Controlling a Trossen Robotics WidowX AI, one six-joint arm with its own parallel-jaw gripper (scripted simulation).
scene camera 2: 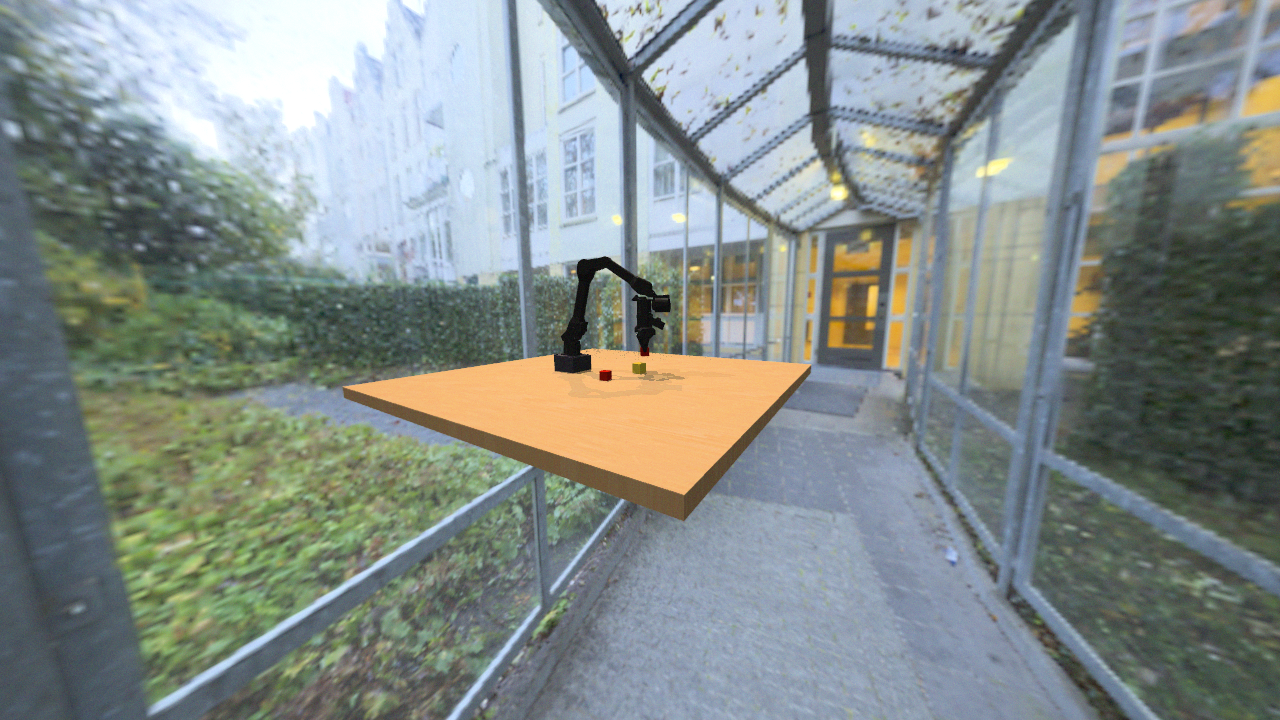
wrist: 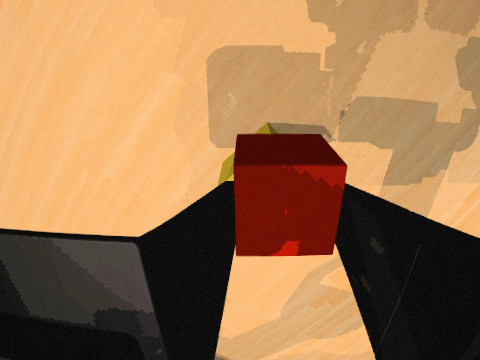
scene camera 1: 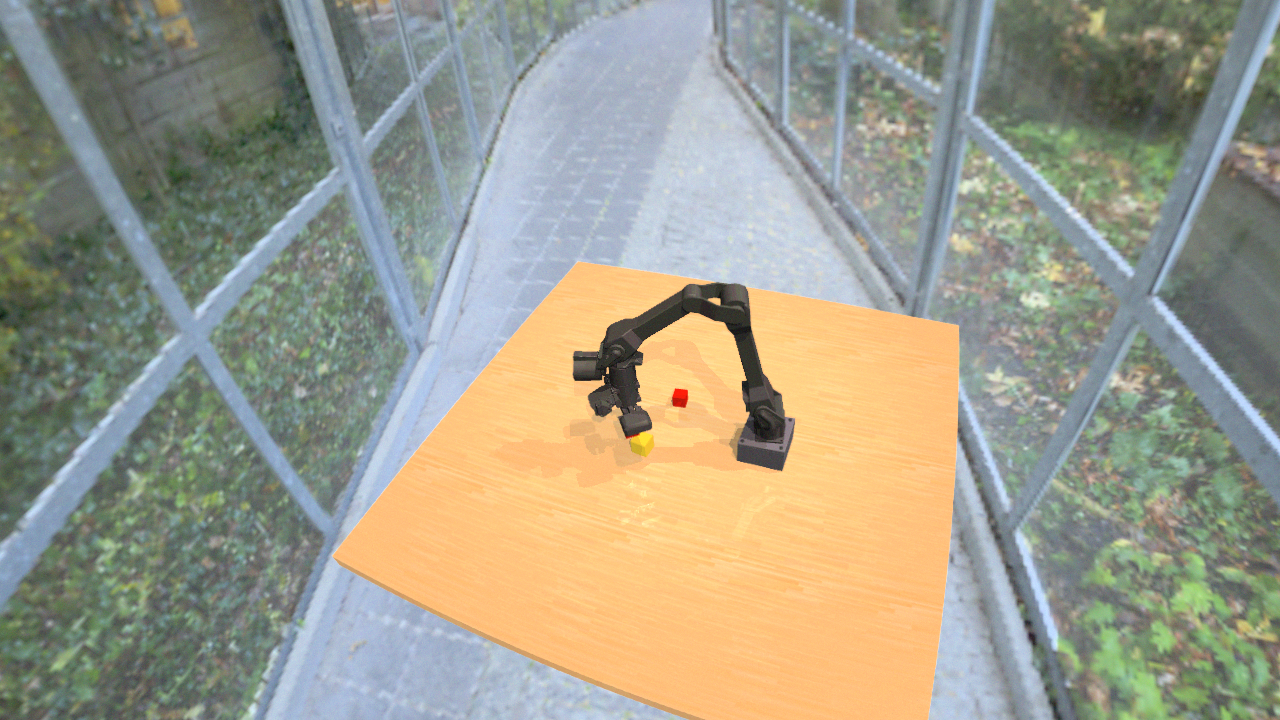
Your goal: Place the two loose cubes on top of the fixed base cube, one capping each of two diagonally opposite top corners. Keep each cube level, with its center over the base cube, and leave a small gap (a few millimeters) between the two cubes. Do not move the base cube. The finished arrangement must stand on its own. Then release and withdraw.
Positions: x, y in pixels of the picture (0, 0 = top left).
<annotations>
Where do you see a red cube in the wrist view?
289, 188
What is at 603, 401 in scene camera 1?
The gripper.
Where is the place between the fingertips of the gripper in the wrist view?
282, 193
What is the gripper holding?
A red cube.
</annotations>
